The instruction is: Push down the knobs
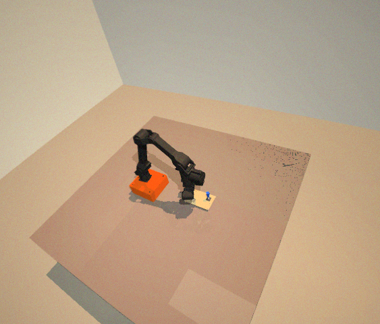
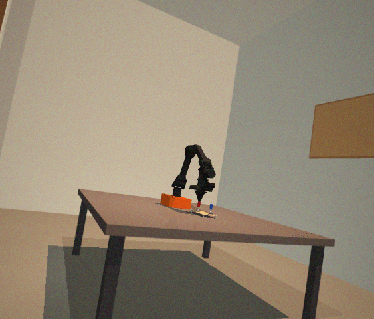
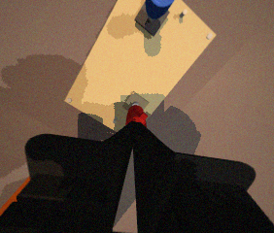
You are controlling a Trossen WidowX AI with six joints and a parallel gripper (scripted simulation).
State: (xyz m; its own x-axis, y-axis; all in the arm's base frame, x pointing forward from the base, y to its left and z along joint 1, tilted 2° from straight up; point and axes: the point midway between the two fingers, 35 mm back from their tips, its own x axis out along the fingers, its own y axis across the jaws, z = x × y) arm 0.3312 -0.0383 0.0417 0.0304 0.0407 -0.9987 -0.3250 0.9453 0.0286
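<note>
My gripper tip is now 90 mm short of the blue knob, 30 mm to the right of it and 10 mm above it. Round my gripper tip: red knob (10 mm below).
</note>
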